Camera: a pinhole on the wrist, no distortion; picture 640 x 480 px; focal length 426.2 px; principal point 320.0 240.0 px. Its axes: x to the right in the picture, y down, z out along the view. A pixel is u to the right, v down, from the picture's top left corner.
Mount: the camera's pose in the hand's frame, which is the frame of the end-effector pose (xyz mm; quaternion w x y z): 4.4 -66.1 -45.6 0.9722 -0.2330 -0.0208 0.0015
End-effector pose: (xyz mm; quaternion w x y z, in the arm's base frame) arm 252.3 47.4 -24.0 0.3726 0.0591 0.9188 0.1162
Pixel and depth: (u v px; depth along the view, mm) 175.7 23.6 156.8
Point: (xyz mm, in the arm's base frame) 380.0 -6.2 -92.9
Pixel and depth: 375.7 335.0 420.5
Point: 427.9 306.2 -199.5
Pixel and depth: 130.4 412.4 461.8
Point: 606.0 347.6 12.0
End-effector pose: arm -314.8 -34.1 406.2 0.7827 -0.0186 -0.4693 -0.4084
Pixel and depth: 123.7 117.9 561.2
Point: -722.1 379.6 501.2
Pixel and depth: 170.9 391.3 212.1
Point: -345.7 122.2 441.2
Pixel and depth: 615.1 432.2 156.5
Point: -292.9 -27.2 547.6
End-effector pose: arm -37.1 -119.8 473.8 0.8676 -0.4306 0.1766 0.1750
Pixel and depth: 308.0 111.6 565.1
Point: -2.7 328.5 767.0
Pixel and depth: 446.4 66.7 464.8
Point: 151.3 257.7 693.8
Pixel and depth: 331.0 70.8 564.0
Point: 49.4 325.7 800.0
